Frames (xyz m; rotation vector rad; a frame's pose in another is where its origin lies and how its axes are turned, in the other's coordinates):
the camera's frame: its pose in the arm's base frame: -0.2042 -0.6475 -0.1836 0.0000 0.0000 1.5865
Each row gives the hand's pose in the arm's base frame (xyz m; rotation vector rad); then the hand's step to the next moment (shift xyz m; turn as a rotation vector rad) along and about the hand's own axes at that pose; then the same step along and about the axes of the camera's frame.
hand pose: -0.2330 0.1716 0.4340 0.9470 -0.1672 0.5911
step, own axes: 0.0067 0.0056 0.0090 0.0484 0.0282 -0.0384
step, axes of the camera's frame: -0.0021 -0.0035 0.0118 0.0624 -0.0213 0.0163
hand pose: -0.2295 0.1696 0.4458 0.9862 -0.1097 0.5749
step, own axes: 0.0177 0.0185 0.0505 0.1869 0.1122 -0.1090
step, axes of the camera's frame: -0.0263 -0.0136 0.0483 0.2103 -0.0867 0.0875
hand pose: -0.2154 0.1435 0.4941 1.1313 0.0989 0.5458
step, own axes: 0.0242 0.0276 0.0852 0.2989 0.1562 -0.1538
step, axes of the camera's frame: -0.0517 -0.0395 0.0661 0.3118 -0.1538 0.1285
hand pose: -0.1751 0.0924 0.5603 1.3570 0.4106 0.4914
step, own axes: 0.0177 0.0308 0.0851 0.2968 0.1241 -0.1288
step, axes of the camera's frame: -0.0564 -0.0575 0.0449 0.2855 -0.1684 0.1011
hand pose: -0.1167 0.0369 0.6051 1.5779 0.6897 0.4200
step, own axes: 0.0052 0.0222 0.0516 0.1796 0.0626 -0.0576
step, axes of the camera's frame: -0.0370 -0.0401 0.0143 0.1573 -0.1123 0.0462
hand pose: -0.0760 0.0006 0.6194 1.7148 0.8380 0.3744
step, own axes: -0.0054 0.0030 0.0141 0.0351 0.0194 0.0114
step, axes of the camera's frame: -0.0142 -0.0060 -0.0007 0.0137 -0.0384 0.0086
